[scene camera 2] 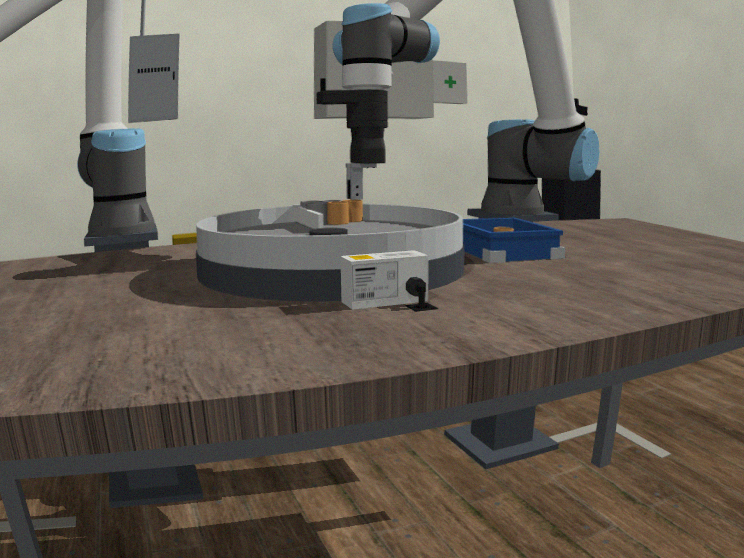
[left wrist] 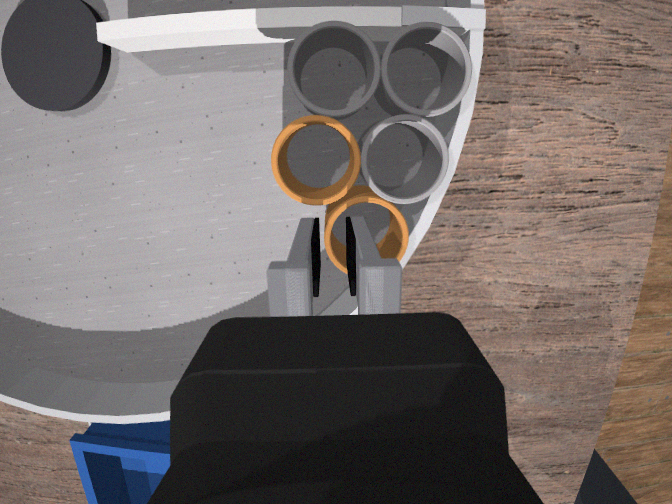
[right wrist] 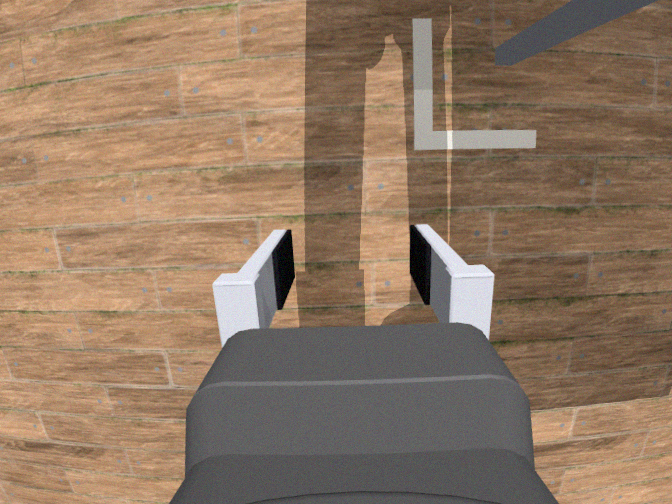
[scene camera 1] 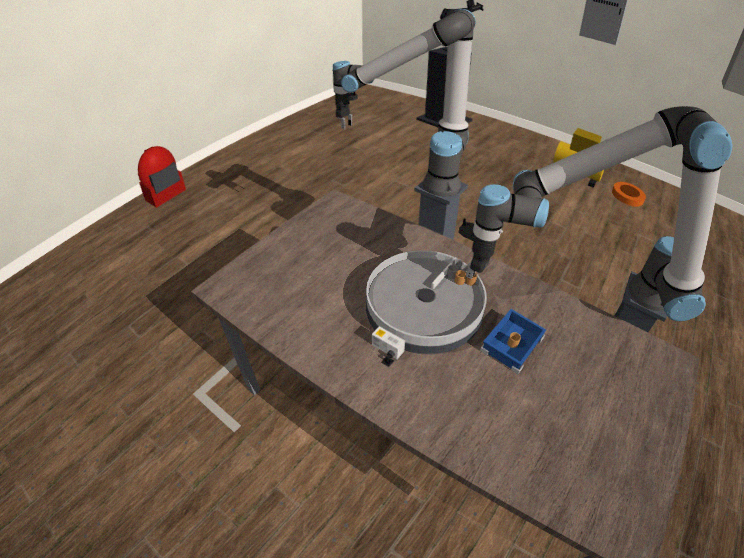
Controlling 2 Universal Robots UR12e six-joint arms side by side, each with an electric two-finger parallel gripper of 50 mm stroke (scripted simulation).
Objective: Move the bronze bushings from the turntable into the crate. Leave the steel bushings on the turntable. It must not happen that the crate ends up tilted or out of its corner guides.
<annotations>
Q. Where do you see a steel bushing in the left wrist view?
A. At 450,53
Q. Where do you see a turntable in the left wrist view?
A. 146,210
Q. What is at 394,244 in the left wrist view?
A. A bronze bushing.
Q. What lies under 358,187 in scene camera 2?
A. The left gripper.
</annotations>
